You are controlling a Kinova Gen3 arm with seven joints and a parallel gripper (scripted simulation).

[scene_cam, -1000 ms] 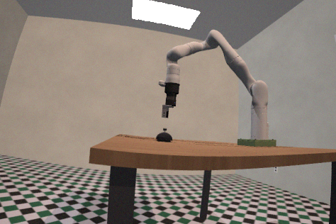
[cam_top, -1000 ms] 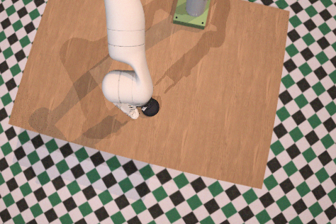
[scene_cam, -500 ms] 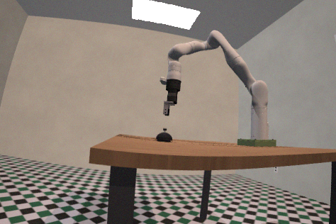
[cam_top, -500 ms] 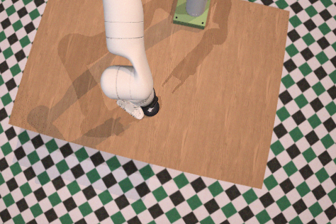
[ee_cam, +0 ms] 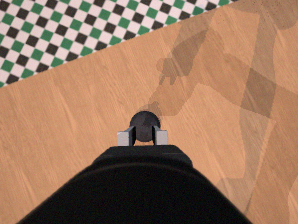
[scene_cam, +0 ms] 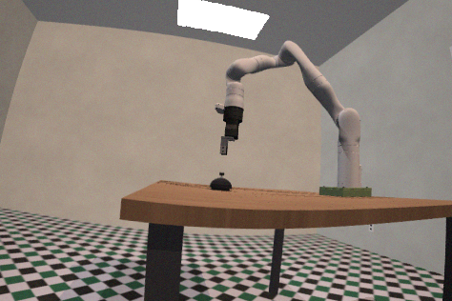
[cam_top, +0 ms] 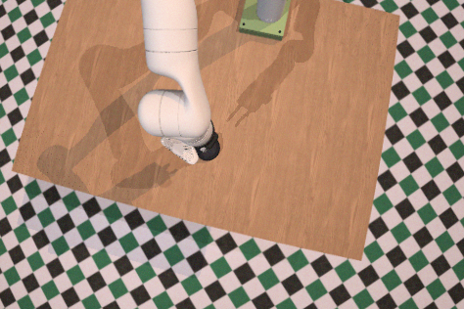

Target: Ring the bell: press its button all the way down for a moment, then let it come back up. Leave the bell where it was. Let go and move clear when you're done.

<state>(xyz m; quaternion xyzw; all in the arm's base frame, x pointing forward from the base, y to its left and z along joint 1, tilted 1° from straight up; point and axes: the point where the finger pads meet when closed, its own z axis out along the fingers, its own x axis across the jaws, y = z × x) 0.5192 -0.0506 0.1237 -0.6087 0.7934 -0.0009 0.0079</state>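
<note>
My hand is 10 cm above the bell button. Round my hand: bell 11 cm below.
</note>
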